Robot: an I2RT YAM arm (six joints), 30 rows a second.
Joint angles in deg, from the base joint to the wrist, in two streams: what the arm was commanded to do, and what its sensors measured. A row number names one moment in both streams.
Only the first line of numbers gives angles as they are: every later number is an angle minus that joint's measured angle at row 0.
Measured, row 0: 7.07 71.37 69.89 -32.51 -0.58 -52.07
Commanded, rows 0 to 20: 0.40 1.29 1.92 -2.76 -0.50 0.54; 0.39 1.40 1.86 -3.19 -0.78 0.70; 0.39 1.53 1.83 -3.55 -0.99 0.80; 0.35 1.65 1.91 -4.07 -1.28 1.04; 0.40 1.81 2.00 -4.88 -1.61 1.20; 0.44 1.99 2.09 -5.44 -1.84 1.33; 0.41 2.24 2.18 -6.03 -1.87 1.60; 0.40 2.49 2.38 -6.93 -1.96 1.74; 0.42 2.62 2.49 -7.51 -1.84 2.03; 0.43 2.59 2.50 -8.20 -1.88 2.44; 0.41 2.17 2.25 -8.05 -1.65 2.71; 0.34 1.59 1.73 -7.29 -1.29 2.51; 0.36 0.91 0.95 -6.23 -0.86 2.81; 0.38 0.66 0.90 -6.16 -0.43 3.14; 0.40 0.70 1.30 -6.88 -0.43 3.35; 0.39 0.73 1.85 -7.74 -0.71 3.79; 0.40 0.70 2.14 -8.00 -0.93 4.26; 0.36 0.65 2.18 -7.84 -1.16 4.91; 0.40 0.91 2.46 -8.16 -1.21 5.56; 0.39 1.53 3.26 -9.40 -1.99 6.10; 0.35 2.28 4.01 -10.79 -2.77 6.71
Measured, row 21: 0.00 1.84 1.66 -7.76 -0.55 4.37
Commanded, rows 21 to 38: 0.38 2.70 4.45 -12.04 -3.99 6.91; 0.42 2.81 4.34 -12.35 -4.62 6.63; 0.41 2.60 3.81 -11.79 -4.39 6.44; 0.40 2.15 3.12 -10.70 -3.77 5.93; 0.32 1.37 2.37 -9.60 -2.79 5.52; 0.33 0.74 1.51 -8.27 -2.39 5.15; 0.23 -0.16 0.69 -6.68 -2.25 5.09; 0.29 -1.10 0.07 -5.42 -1.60 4.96; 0.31 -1.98 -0.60 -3.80 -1.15 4.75; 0.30 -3.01 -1.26 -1.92 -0.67 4.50; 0.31 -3.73 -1.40 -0.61 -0.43 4.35; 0.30 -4.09 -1.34 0.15 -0.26 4.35; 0.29 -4.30 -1.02 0.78 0.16 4.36; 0.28 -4.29 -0.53 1.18 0.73 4.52; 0.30 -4.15 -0.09 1.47 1.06 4.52; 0.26 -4.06 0.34 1.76 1.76 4.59; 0.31 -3.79 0.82 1.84 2.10 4.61; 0.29 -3.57 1.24 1.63 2.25 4.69
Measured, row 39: 0.00 -3.69 -0.29 -1.23 0.96 4.94
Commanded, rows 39 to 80: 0.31 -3.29 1.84 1.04 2.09 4.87; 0.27 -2.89 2.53 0.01 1.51 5.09; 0.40 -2.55 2.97 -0.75 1.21 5.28; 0.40 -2.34 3.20 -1.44 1.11 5.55; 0.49 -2.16 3.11 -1.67 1.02 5.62; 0.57 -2.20 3.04 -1.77 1.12 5.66; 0.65 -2.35 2.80 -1.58 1.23 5.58; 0.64 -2.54 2.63 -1.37 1.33 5.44; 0.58 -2.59 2.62 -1.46 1.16 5.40; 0.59 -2.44 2.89 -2.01 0.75 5.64; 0.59 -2.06 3.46 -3.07 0.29 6.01; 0.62 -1.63 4.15 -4.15 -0.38 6.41; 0.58 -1.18 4.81 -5.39 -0.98 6.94; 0.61 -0.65 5.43 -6.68 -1.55 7.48; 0.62 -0.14 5.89 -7.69 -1.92 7.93; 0.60 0.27 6.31 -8.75 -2.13 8.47; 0.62 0.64 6.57 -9.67 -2.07 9.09; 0.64 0.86 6.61 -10.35 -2.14 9.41; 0.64 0.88 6.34 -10.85 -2.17 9.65; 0.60 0.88 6.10 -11.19 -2.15 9.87; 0.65 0.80 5.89 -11.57 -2.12 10.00; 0.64 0.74 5.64 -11.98 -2.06 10.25; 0.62 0.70 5.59 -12.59 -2.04 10.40; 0.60 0.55 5.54 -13.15 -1.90 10.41; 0.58 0.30 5.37 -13.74 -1.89 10.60; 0.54 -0.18 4.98 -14.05 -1.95 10.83; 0.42 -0.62 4.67 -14.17 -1.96 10.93; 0.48 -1.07 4.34 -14.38 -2.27 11.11; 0.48 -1.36 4.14 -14.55 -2.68 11.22; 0.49 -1.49 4.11 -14.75 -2.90 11.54; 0.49 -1.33 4.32 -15.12 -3.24 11.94; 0.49 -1.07 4.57 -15.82 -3.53 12.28; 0.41 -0.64 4.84 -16.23 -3.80 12.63; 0.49 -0.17 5.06 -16.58 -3.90 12.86; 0.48 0.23 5.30 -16.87 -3.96 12.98; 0.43 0.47 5.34 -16.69 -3.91 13.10; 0.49 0.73 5.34 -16.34 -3.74 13.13; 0.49 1.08 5.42 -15.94 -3.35 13.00; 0.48 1.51 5.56 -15.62 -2.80 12.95; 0.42 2.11 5.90 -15.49 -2.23 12.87; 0.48 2.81 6.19 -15.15 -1.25 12.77; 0.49 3.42 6.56 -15.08 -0.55 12.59
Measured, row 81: 0.22 1.75 4.78 -15.41 -1.94 12.69
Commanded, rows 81 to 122: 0.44 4.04 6.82 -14.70 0.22 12.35; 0.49 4.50 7.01 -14.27 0.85 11.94; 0.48 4.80 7.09 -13.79 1.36 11.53; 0.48 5.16 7.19 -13.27 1.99 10.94; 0.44 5.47 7.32 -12.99 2.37 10.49; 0.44 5.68 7.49 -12.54 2.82 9.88; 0.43 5.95 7.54 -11.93 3.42 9.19; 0.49 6.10 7.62 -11.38 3.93 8.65; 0.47 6.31 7.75 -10.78 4.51 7.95; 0.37 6.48 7.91 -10.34 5.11 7.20; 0.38 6.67 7.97 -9.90 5.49 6.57; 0.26 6.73 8.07 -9.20 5.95 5.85; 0.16 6.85 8.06 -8.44 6.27 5.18; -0.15 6.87 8.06 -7.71 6.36 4.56; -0.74 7.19 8.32 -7.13 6.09 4.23; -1.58 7.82 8.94 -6.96 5.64 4.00; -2.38 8.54 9.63 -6.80 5.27 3.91; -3.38 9.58 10.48 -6.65 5.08 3.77; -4.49 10.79 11.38 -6.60 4.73 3.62; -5.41 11.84 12.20 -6.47 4.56 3.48; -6.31 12.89 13.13 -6.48 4.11 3.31; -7.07 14.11 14.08 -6.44 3.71 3.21; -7.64 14.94 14.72 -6.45 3.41 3.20; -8.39 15.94 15.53 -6.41 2.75 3.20; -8.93 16.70 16.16 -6.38 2.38 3.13; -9.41 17.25 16.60 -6.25 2.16 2.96; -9.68 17.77 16.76 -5.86 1.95 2.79; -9.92 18.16 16.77 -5.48 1.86 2.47; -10.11 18.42 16.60 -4.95 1.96 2.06; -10.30 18.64 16.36 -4.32 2.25 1.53; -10.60 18.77 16.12 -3.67 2.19 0.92; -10.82 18.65 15.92 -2.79 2.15 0.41; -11.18 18.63 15.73 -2.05 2.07 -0.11; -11.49 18.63 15.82 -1.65 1.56 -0.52; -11.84 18.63 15.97 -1.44 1.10 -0.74; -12.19 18.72 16.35 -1.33 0.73 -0.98; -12.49 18.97 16.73 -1.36 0.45 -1.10; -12.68 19.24 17.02 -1.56 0.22 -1.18; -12.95 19.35 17.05 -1.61 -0.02 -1.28; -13.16 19.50 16.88 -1.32 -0.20 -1.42; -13.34 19.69 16.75 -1.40 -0.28 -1.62; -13.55 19.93 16.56 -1.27 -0.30 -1.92
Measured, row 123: -12.94 18.87 15.49 -3.06 1.27 -0.20
